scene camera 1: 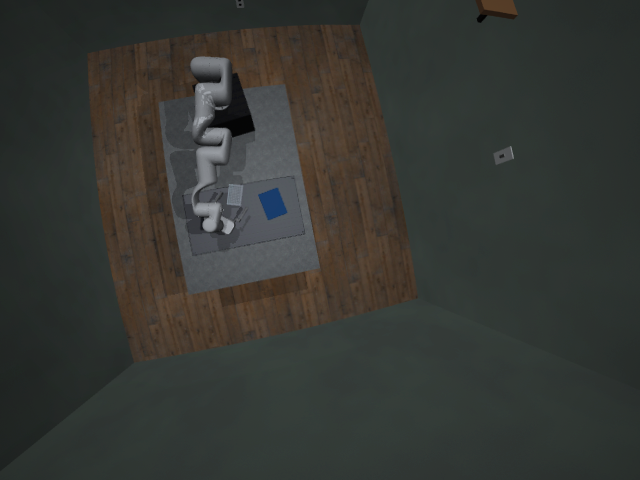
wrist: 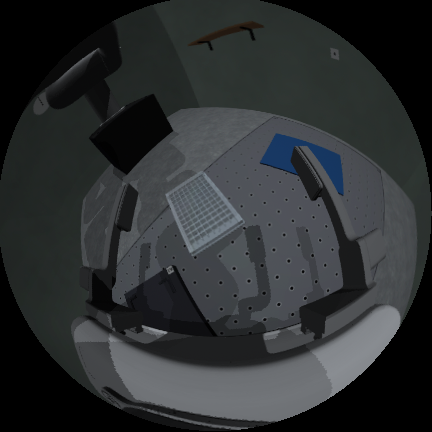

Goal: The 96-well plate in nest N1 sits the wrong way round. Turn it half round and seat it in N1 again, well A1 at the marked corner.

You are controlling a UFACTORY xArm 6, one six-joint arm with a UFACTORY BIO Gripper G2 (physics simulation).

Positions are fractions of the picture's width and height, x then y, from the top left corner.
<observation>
In view: my gripper (wrist: 0.47, 0.38), a 96-well plate (wrist: 0.47, 0.50), a blue rectangle (wrist: 0.64, 0.36) and a dark nest (wrist: 0.37, 0.71).
</observation>
